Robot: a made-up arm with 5 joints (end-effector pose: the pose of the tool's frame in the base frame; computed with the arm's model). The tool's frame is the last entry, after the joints.
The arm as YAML. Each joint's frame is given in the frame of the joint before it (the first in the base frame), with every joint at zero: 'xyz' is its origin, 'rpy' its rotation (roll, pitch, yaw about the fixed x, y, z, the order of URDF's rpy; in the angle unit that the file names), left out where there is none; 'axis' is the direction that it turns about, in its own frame. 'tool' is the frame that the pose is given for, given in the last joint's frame.
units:
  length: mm
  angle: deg
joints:
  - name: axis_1
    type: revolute
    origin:
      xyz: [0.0, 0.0, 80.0]
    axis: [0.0, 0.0, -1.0]
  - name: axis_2
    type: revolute
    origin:
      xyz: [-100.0, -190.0, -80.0]
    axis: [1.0, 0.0, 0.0]
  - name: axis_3
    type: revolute
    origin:
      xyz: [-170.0, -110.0, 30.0]
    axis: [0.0, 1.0, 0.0]
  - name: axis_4
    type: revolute
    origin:
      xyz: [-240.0, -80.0, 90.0]
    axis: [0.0, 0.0, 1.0]
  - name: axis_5
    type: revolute
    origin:
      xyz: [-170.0, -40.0, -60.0]
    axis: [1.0, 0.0, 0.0]
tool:
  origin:
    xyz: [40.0, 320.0, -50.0]
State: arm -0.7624 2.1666 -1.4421 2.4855 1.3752
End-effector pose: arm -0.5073 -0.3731 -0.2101 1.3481 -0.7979 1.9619
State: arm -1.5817 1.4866 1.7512 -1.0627 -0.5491
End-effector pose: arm 0.3747 -0.4207 0.0395 -1.4391 1.0376 2.1114
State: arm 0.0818 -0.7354 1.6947 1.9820 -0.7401
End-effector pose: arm -0.4646 -0.1671 0.5417 0.5246 0.8868 1.1663
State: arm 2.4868 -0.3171 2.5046 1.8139 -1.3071
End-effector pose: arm -0.0028 0.4629 0.4650 1.1134 -0.5079 -1.0763
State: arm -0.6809 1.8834 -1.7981 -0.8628 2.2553
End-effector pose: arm -0.5874 -0.0114 -0.0570 -1.3878 1.4379 0.7388
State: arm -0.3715 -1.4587 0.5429 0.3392 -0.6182
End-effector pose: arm -0.6448 -0.3736 0.0613 -2.0234 0.3753 0.3286
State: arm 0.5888 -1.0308 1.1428 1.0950 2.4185
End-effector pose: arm -0.1618 -0.1536 0.4715 2.0964 0.4191 -1.6981
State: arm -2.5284 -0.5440 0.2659 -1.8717 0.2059
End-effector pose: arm 0.3224 0.1264 0.1260 0.3042 -0.5386 0.6251
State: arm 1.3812 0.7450 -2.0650 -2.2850 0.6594
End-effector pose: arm -0.4306 0.3736 -0.1945 -0.8248 1.7056 0.3594
